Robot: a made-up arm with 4 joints. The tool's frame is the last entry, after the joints. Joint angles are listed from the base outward. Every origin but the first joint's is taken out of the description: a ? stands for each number. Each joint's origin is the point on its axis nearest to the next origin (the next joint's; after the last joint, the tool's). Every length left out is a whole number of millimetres.
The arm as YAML. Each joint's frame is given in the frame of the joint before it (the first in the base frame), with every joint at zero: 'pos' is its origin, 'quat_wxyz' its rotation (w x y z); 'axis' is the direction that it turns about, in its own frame. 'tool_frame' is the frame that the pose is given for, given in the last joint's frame.
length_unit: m
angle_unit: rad
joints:
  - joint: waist
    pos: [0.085, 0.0, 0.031]
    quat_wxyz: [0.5, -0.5, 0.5, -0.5]
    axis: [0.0, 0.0, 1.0]
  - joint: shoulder
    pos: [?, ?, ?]
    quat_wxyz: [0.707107, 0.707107, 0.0, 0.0]
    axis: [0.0, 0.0, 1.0]
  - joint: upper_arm
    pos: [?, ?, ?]
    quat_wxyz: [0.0, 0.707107, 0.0, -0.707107]
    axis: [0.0, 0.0, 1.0]
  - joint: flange
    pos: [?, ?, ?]
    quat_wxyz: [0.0, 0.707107, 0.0, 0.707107]
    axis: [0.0, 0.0, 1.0]
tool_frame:
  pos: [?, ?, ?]
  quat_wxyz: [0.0, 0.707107, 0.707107, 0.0]
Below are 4 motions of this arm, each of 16 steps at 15 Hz.
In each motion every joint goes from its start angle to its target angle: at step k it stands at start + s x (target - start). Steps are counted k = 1, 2, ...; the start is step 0. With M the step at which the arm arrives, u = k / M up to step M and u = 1 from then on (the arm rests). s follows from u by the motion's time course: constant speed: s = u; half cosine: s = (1 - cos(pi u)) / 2; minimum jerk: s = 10 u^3 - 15 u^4 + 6 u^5.
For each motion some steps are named. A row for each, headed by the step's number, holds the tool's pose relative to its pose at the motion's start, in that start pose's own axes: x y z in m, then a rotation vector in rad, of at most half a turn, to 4 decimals.
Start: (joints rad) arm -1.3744 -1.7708 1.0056 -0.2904
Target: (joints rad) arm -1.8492 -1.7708 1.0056 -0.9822
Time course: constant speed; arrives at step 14
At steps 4, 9, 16:
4: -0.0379 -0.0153 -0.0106 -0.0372 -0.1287 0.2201
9: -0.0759 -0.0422 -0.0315 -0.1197 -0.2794 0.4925
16: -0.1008 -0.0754 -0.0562 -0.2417 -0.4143 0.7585

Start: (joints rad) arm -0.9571 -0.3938 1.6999 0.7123
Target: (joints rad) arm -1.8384 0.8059 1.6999 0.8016
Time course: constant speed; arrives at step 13
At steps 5, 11, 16:
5: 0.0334 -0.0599 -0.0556 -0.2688 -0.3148 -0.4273
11: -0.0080 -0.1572 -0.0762 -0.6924 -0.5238 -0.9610
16: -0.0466 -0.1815 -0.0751 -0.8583 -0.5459 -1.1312

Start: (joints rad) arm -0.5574 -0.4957 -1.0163 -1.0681
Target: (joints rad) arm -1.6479 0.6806 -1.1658 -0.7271
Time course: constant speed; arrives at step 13
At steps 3, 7, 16:
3: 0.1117 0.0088 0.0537 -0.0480 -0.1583 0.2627
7: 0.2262 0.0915 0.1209 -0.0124 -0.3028 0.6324
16: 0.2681 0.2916 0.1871 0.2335 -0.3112 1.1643

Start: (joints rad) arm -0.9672 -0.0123 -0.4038 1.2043
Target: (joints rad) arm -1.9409 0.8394 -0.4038 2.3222
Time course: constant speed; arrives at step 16
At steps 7, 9, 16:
7: -0.1205 0.0520 0.0222 -0.1022 -0.2306 0.0168
9: -0.1560 0.0553 0.0152 -0.1382 -0.2997 0.0180
16: -0.2557 0.0253 -0.0406 -0.2779 -0.5733 0.0011

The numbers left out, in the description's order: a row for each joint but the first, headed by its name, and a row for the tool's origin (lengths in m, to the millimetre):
shoulder: 0.212 -0.25 0.0
upper_arm: 0.008 0.023 0.0
flange: 0.224 -0.124 0.0
tool: 0.119 -0.072 0.0

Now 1 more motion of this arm.
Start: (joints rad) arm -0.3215 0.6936 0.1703 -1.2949
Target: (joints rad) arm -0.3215 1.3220 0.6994 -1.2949
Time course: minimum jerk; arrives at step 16
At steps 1, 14, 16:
1: -0.0001 0.0002 0.0000 0.0011 0.0005 0.0014
14: -0.0798 0.0410 0.0431 0.4136 0.3883 0.5681
16: -0.0814 0.0408 0.0444 0.4191 0.3969 0.5764

